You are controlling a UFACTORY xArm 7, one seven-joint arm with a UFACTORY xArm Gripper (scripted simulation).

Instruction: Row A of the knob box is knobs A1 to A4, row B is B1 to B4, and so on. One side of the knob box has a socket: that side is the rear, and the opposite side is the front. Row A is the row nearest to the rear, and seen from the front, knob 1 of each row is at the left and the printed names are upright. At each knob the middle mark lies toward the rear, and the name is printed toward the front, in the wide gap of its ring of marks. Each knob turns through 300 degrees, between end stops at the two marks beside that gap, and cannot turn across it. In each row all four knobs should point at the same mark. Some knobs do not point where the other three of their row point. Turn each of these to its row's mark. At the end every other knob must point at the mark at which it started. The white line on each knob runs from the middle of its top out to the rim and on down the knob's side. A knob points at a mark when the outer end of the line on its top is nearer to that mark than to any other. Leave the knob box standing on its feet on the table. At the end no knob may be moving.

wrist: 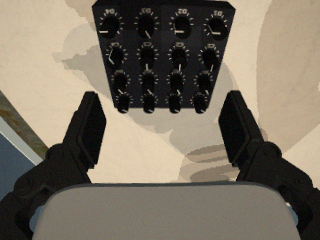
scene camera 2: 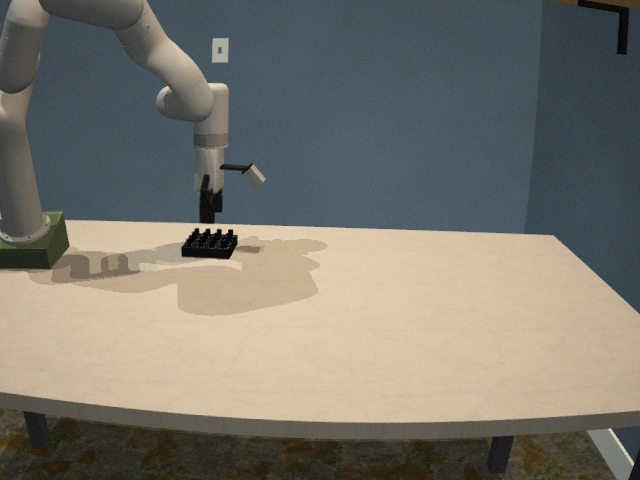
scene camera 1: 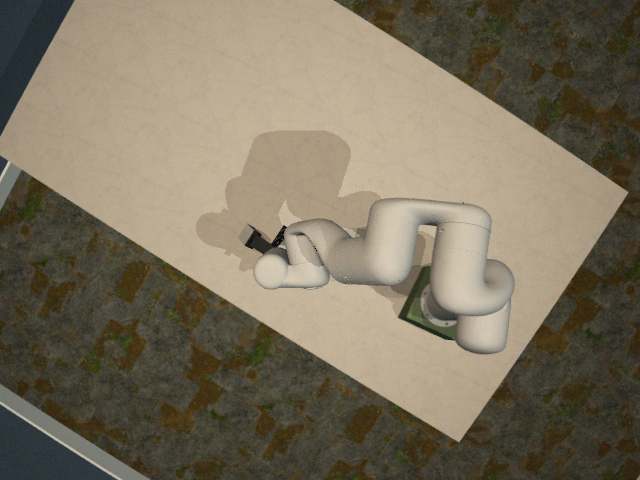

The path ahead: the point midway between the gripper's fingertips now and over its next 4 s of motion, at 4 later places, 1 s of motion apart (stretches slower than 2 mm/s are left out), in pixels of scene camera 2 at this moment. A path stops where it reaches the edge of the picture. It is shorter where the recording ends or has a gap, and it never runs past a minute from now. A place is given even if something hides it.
My gripper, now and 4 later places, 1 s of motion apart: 211, 217; 196, 217; 193, 214; 211, 207; 218, 210
